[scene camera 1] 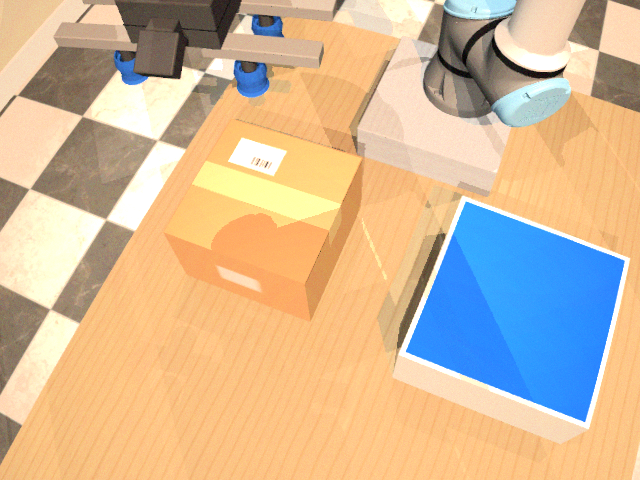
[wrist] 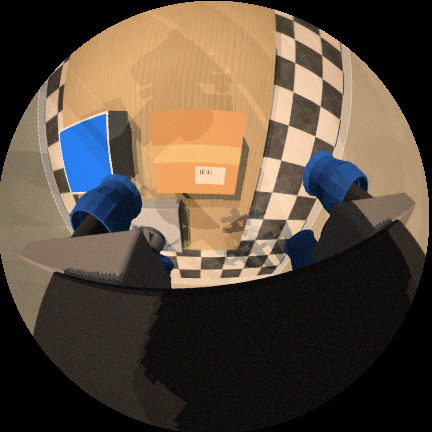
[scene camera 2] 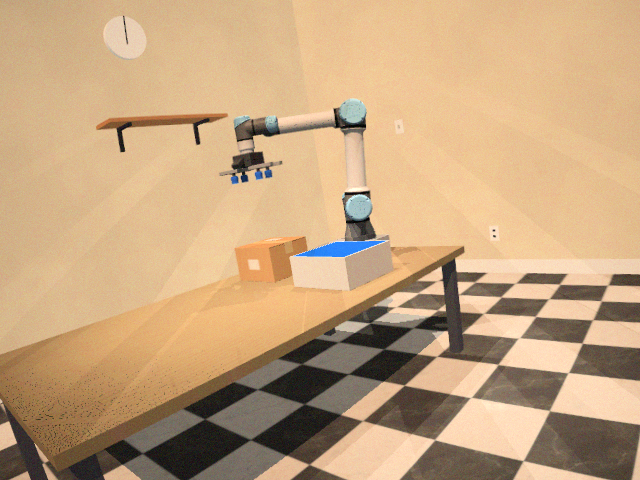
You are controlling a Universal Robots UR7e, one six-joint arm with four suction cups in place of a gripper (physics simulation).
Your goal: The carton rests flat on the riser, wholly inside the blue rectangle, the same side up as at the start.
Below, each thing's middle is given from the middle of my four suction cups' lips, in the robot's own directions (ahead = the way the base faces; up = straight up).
Now: suction cup 4 cm to the right of the carton (scene camera 1: 267,216) and 37 cm above it. The rest, counted from my suction cup: white riser (scene camera 2: 342,265): 9 cm ahead, 44 cm to the left, 39 cm below.
